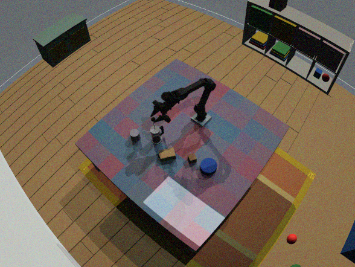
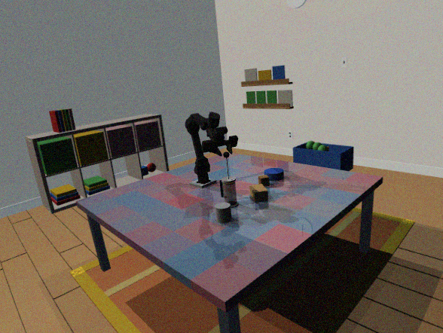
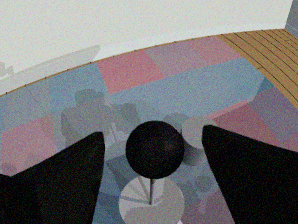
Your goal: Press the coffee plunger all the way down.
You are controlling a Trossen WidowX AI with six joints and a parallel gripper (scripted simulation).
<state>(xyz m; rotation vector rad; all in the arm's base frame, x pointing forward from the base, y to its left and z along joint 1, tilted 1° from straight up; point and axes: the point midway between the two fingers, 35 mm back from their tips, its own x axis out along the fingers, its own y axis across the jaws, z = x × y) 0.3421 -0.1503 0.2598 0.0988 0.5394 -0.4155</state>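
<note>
The coffee press lies 13 cm below my gripper tip, 2 cm behind it and 1 cm to the left of it.
</note>
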